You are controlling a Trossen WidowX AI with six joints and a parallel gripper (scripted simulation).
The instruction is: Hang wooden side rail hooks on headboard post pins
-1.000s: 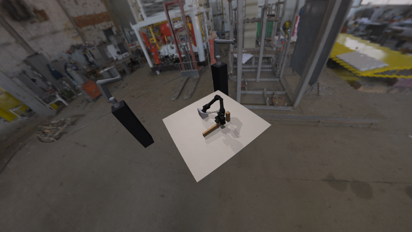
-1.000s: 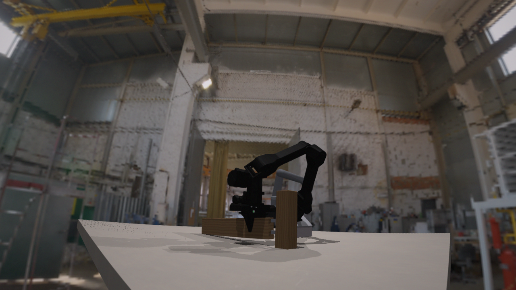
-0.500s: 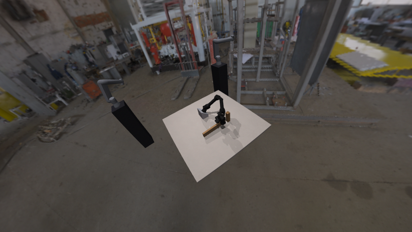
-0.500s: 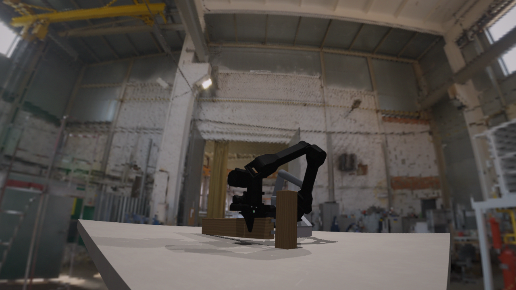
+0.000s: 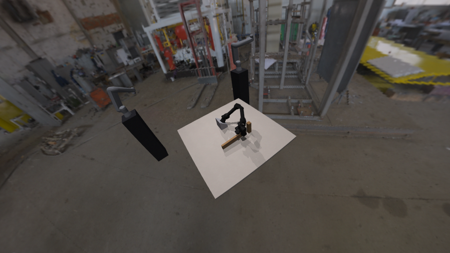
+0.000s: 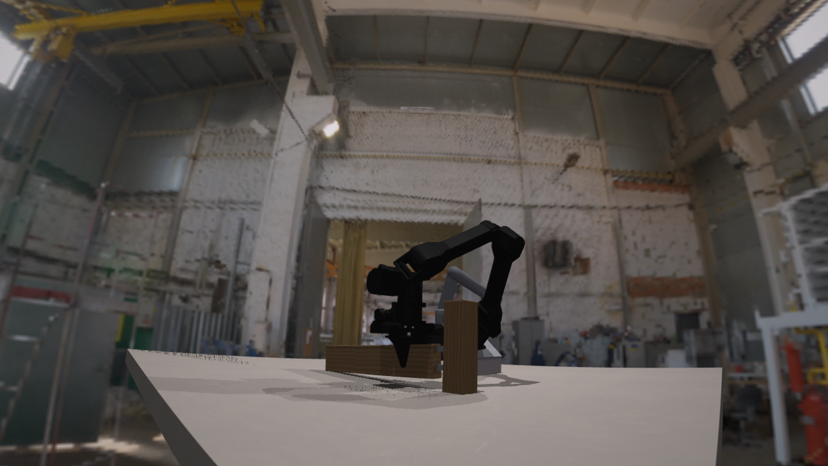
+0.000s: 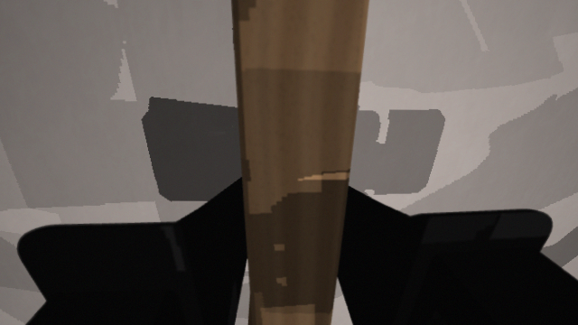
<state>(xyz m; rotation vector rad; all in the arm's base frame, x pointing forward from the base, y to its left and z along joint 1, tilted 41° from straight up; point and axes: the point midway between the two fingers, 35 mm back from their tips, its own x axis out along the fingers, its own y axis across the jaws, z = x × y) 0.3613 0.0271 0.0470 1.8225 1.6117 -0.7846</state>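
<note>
My gripper tip is now 10 mm short of the headboard post, 140 mm to the right of it and 40 mm below it.
</note>
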